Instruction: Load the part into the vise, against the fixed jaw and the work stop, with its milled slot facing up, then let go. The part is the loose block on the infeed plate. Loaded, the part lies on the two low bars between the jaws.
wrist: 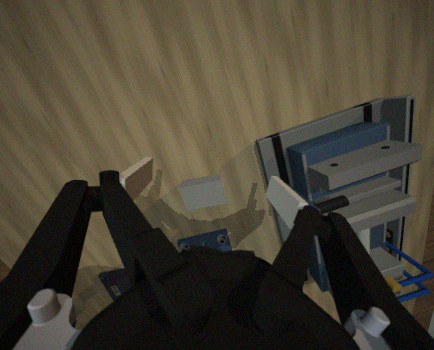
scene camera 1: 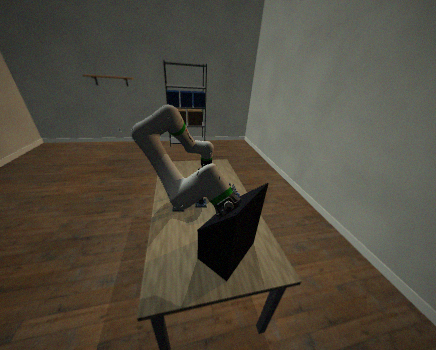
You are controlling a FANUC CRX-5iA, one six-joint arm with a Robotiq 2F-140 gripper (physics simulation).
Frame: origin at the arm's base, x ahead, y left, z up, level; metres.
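Seen in the pictures: gripper, between the fingertips: (wrist: pixel 212 177); arm's base, origin of its link: (scene camera 1: pixel 229 208).
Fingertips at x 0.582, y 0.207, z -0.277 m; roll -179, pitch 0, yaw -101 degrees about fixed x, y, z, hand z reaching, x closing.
Note:
Pixels of each thing's top centre, then the offset from my fingertips to it. "pt": a spot on its surface instead. Level surfaces: height alone.
- small plain grey block, centre of its top: (wrist: pixel 203 196) 0.039 m back, 0.014 m left, 0.030 m down
- blue piece with screws, a spot on its surface: (wrist: pixel 204 240) pt 0.135 m back, 0.017 m left, 0.050 m down
- vise, centre of its top: (wrist: pixel 380 242) 0.078 m back, 0.202 m right, 0.039 m up
- dark rod, centre of its top: (wrist: pixel 334 207) 0.027 m back, 0.132 m right, 0.036 m up
- yellow piece, a spot on its surface: (wrist: pixel 393 284) pt 0.144 m back, 0.236 m right, 0.047 m up
- dark flat item, centre of its top: (wrist: pixel 127 291) 0.248 m back, 0.172 m left, 0.046 m down
- wooden table, height of its surface: 0.061 m down
The part, a small plain grey block (wrist: pixel 204 194), shows in the wrist view midway across the gap between the fingertips, beyond a blue piece with screws (wrist: pixel 204 240). I cannot make out its milled slot, or whether it rests on the infeed plate. My gripper (wrist: pixel 212 177) is wide open with nothing between its pads; its height above the block is hard to judge. The vise (wrist: pixel 345 137) is at the right, with grey jaws and a blue body. The right finger covers some of it. A dark rod (wrist: pixel 334 204) shows beside the jaws. In the scene view the arm hides the gripper.
Blue bent rods (wrist: pixel 412 265) and a yellow piece (wrist: pixel 393 284) are at the vise's lower right. A dark flat item (wrist: pixel 114 284) lies at the lower left. In the scene view, the arm's black pedestal (scene camera 1: pixel 227 245) stands on the wooden table (scene camera 1: pixel 170 270); a shelf rack (scene camera 1: pixel 185 64) is far behind.

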